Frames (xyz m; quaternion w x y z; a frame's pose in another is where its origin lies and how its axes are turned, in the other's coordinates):
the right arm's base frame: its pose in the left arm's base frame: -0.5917 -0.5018 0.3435 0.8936 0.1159 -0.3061 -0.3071
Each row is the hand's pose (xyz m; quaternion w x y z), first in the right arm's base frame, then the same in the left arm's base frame.
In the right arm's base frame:
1: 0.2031 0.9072 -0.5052 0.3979 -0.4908 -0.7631 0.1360
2: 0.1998 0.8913 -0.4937 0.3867 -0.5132 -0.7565 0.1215
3: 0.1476 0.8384 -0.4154 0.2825 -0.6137 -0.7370 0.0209
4: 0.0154 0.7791 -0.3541 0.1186 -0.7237 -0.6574 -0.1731
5: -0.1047 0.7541 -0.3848 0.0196 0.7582 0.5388 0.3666
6: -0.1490 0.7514 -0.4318 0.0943 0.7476 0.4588 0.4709
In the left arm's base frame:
1: 0.2809 0.0937 0.4017 0.2206 -0.6684 -0.6687 -0.2393
2: 0.2642 0.0830 0.4029 0.2108 -0.6833 -0.6509 -0.2550
3: 0.1579 0.0724 0.4186 0.1044 -0.7484 -0.5590 -0.3414
4: 0.0092 0.1066 0.3805 0.0645 0.7819 0.3815 0.4888
5: -0.0587 0.1621 0.2893 0.2072 0.7331 0.2001 0.6161
6: -0.0586 0.1883 0.2302 0.2827 0.6757 0.0970 0.6739

